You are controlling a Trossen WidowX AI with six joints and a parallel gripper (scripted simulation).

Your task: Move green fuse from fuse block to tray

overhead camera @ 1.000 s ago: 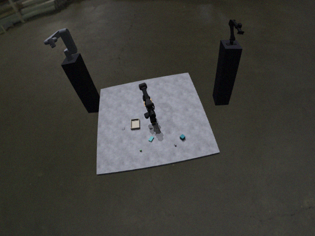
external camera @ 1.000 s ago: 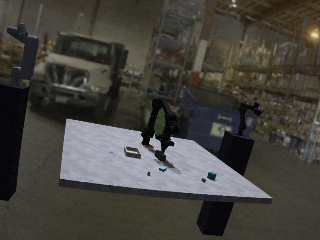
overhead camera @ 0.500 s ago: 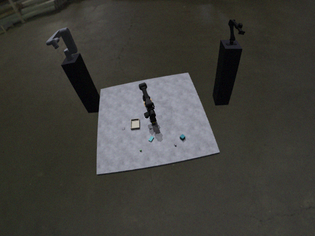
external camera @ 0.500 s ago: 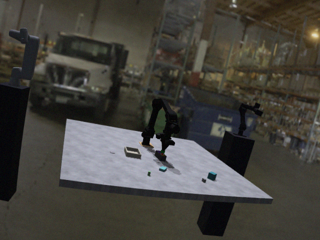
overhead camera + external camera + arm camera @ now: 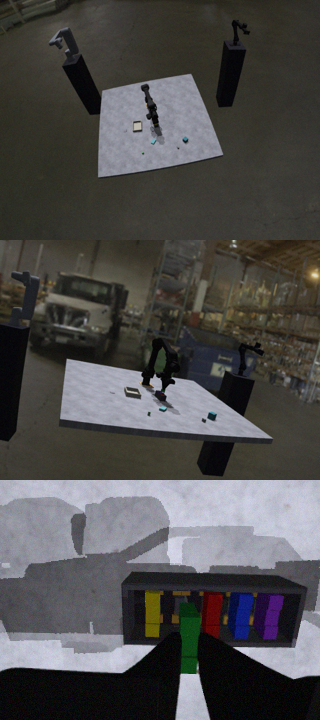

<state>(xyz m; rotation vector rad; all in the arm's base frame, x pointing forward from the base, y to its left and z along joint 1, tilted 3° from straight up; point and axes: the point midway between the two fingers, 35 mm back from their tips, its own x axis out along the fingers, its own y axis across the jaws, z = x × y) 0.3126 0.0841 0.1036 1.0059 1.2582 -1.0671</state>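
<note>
My gripper tip is 50 mm above the red fuse and 20 mm past it. Also, from my gripper tip: blue fuse 50 mm below, 40 mm behind, 10 mm to the right; green fuse 10 mm below; yellow fuse 50 mm below, 20 mm ahead.
</note>
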